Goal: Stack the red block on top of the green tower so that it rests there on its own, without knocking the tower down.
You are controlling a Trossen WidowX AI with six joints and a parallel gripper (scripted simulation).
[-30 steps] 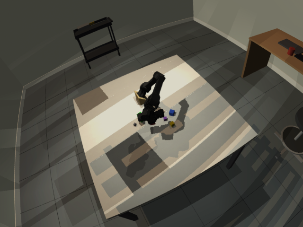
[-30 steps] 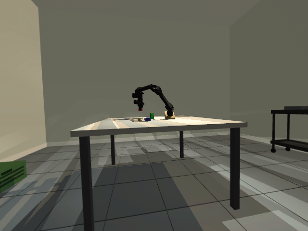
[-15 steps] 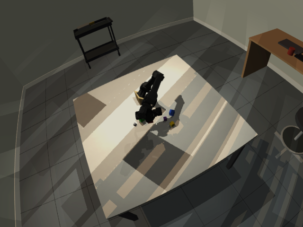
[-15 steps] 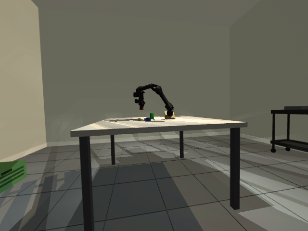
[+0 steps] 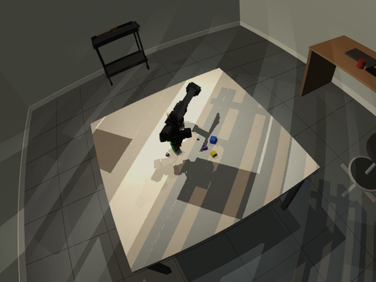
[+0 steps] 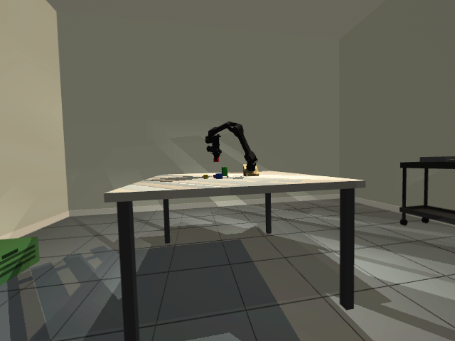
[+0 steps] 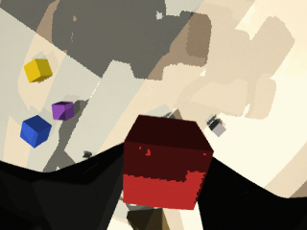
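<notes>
The small grey cube lies 6 cm behind my gripper tip, 7 cm to the right of it and 12 cm below it. Round my gripper tip: red block 1 cm above; yellow block 12 cm ahead, 17 cm to the left, 12 cm below; small purple block 5 cm ahead, 16 cm to the left, 12 cm below.
</notes>
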